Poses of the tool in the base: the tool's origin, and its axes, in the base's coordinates. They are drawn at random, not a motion.
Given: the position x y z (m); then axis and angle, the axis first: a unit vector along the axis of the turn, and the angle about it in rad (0 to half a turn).
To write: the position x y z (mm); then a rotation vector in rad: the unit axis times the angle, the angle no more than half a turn. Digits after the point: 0 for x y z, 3 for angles.
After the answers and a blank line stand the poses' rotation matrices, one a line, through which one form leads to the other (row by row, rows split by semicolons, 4 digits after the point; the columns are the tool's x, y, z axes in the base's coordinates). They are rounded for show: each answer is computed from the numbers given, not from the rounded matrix.
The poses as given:
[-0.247 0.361 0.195 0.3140 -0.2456 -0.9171 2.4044]
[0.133 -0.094 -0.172 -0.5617 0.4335 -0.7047 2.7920]
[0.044 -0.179 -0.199 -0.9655 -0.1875 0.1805 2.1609]
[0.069 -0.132 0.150 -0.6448 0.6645 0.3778 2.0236]
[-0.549 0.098 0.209 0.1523 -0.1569 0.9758 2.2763]
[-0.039 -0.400 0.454 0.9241 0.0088 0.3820 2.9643]
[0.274 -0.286 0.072 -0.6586 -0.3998 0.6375 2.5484]
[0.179 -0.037 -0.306 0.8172 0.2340 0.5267 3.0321]
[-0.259 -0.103 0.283 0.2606 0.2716 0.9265 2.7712]
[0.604 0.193 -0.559 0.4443 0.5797 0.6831 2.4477]
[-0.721 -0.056 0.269 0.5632 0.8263 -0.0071 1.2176]
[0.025 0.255 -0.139 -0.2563 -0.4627 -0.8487 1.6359]
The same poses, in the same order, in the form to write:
[-247 361 195 0.755 -0.591 -2.205]
[133 -94 -172 -1.568 1.210 -1.967]
[44 -179 -199 -2.086 -0.405 0.390]
[69 -132 150 -1.305 1.345 0.764]
[-549 98 209 0.347 -0.357 2.221]
[-39 -400 454 2.739 0.026 1.132]
[274 -286 72 -1.678 -1.019 1.625]
[179 -37 -306 2.478 0.710 1.597]
[-259 -103 283 0.722 0.753 2.567]
[604 193 -559 1.087 1.419 1.672]
[-721 -56 269 0.686 1.006 -0.009]
[25 255 -139 -0.419 -0.757 -1.388]

-0.5688 0.4823 -0.6663; -0.7507 -0.6354 0.1809; -0.3361 0.6031 0.7234
-0.3276 -0.2309 0.9162; -0.7136 -0.5750 -0.4001; 0.6192 -0.7849 0.0236
0.8946 0.1318 -0.4271; 0.4318 -0.5017 0.7496; -0.1155 -0.8549 -0.5057
0.1601 -0.9556 0.2474; -0.2762 0.1972 0.9407; -0.9477 -0.2189 -0.2323
-0.6102 -0.7823 0.1255; 0.7035 -0.6078 -0.3683; 0.3644 -0.1364 0.9212
0.7103 -0.0512 0.7021; 0.0835 -0.9842 -0.1563; 0.6990 0.1697 -0.6948
-0.0358 0.1253 -0.9915; 0.8380 -0.5368 -0.0980; -0.5445 -0.8344 -0.0858
0.3376 0.3238 0.8838; 0.4389 -0.8848 0.1565; 0.8327 0.3351 -0.4408
-0.8010 -0.1986 0.5648; 0.4721 -0.7897 0.3918; 0.3682 0.5805 0.7263
-0.4196 0.0187 0.9075; 0.8924 -0.1744 0.4162; 0.1661 0.9845 0.0565
0.5534 0.3111 0.7727; 0.2977 0.7925 -0.5323; -0.7779 0.5246 0.3459
0.0049 0.9732 -0.2300; -0.7206 0.1629 0.6740; 0.6934 0.1625 0.7020

